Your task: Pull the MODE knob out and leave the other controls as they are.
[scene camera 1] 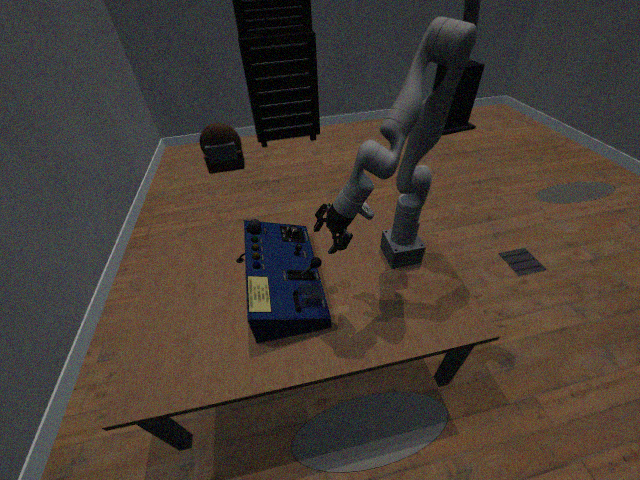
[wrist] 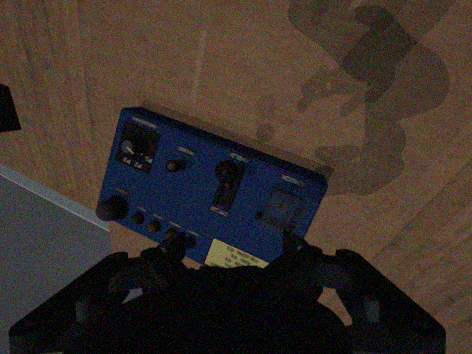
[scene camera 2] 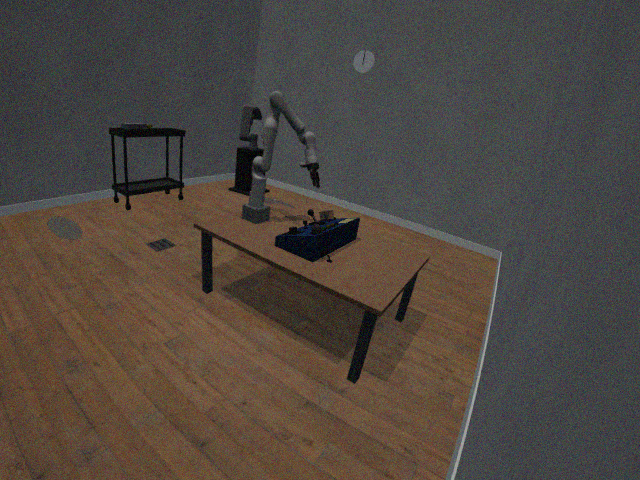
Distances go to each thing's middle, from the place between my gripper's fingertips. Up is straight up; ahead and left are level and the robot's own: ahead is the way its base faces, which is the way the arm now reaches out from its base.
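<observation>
Blue control panel [scene camera 1: 272, 265]: 200 mm below my hand, 150 mm ahead, 140 mm to the right.
</observation>
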